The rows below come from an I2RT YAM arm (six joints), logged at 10 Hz.
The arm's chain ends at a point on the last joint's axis. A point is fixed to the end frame.
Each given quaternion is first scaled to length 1.
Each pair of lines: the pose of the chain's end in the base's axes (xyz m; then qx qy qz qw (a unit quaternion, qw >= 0)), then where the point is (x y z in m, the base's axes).
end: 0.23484, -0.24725, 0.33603, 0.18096, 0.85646, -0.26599, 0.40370
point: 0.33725 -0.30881 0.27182
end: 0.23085, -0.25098, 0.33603, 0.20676, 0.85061, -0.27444, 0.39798
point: 0.33001 -0.31786 0.27204
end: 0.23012, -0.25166, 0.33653, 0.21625, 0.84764, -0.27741, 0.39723
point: 0.32824 -0.32045 0.27296
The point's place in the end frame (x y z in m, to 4 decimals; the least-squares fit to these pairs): -0.0176 0.0248 0.1322
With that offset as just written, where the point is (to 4 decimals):
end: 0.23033, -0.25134, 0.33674, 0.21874, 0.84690, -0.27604, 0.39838
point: 0.3285 -0.3202 0.2734
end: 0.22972, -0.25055, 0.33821, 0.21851, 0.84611, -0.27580, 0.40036
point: 0.3283 -0.3193 0.2753
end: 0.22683, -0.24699, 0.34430, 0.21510, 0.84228, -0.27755, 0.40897
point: 0.3268 -0.3158 0.2837
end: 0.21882, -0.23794, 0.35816, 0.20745, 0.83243, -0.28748, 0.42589
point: 0.3211 -0.3078 0.3029
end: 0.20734, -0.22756, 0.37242, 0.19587, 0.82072, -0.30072, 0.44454
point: 0.3121 -0.2984 0.3234
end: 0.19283, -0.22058, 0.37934, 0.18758, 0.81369, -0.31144, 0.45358
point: 0.2987 -0.2922 0.3339
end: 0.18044, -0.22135, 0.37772, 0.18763, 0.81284, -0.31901, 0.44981
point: 0.2852 -0.2945 0.3322
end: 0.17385, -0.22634, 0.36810, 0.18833, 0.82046, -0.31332, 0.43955
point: 0.2776 -0.2986 0.3191
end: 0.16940, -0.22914, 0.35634, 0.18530, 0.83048, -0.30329, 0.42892
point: 0.2727 -0.2991 0.3031
